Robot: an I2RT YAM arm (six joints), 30 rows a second.
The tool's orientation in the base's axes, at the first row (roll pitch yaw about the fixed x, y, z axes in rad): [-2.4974 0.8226 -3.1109]
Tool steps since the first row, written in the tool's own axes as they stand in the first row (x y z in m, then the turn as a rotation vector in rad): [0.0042 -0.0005 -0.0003 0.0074 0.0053 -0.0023]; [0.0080 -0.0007 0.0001 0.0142 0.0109 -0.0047]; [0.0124 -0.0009 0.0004 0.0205 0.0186 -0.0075]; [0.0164 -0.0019 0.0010 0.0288 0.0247 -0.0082]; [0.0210 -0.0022 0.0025 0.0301 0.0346 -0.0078]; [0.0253 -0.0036 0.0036 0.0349 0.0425 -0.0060]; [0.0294 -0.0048 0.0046 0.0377 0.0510 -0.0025]
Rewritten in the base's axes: [-0.0032 -0.0003 -0.0027 -0.0042 0.0055 -0.0063]; [-0.0057 -0.0008 -0.0056 -0.0080 0.0113 -0.0123]; [-0.0086 -0.0012 -0.0089 -0.0107 0.0191 -0.0185]; [-0.0113 -0.0025 -0.0118 -0.0143 0.0242 -0.0267]; [-0.0137 -0.0037 -0.0159 -0.0108 0.0320 -0.0320]; [-0.0165 -0.0056 -0.0190 -0.0097 0.0373 -0.0397]; [-0.0192 -0.0072 -0.0221 -0.0060 0.0421 -0.0471]
